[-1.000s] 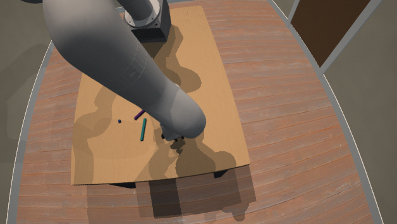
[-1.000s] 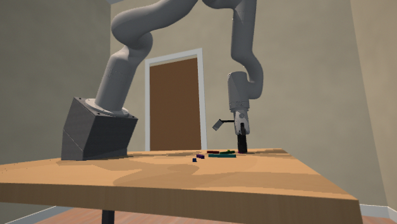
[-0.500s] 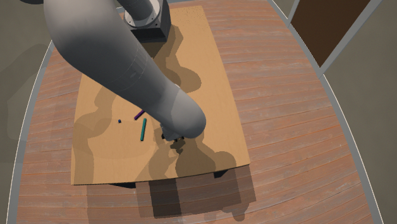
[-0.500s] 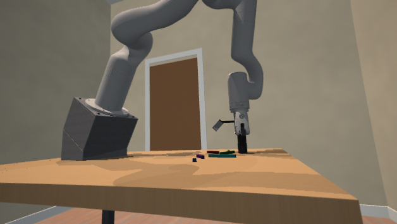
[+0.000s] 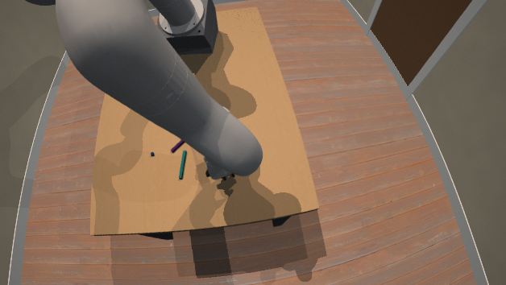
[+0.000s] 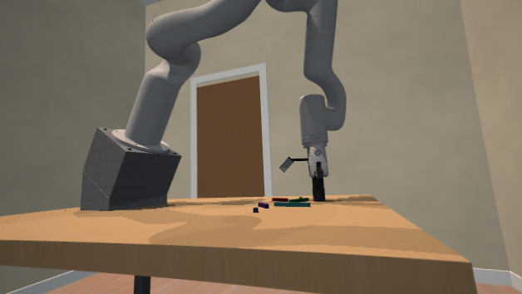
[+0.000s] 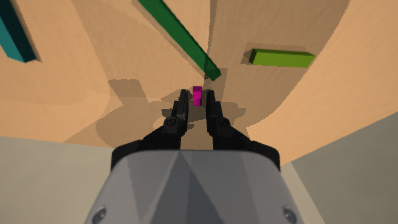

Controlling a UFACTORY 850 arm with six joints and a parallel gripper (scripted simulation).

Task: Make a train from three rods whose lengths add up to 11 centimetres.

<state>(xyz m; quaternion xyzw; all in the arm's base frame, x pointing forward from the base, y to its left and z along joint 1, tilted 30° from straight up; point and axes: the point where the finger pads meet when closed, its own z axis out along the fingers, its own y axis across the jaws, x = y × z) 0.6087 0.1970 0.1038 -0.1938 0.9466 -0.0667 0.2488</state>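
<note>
The magenta rod lies 20 mm below my hand and 10 mm behind it. The rest, counted from my hand: red rod 130 mm behind, 20 mm below; then green rod 50 mm behind, 30 mm to the right, 20 mm below; then lime rod 80 mm behind, 50 mm to the left, 20 mm below.
</note>
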